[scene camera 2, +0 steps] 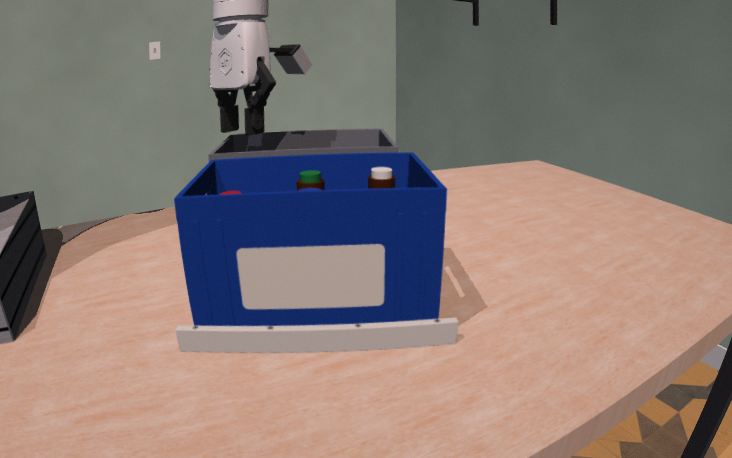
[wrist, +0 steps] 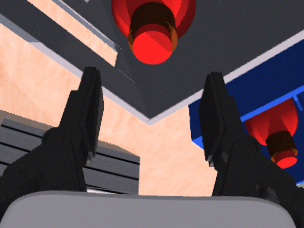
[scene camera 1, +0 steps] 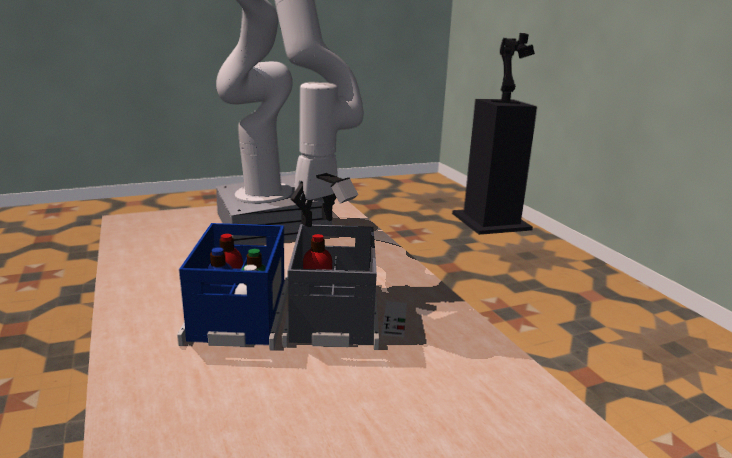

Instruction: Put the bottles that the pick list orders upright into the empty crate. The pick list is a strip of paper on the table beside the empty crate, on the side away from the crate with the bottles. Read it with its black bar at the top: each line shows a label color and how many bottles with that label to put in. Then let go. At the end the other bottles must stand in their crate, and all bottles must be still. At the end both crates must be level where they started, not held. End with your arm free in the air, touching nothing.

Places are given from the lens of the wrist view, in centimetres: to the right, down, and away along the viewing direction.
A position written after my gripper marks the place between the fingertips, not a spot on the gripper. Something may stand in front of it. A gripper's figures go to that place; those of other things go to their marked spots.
my gripper (wrist: pixel 152 88): 0, -2, 14
red bottle (wrist: pixel 271 127): 15, 2, 28
grey crate (wrist: pixel 231 44): 6, -5, 17
The marked spots on the red bottle and the grey crate are 16 cm apart.
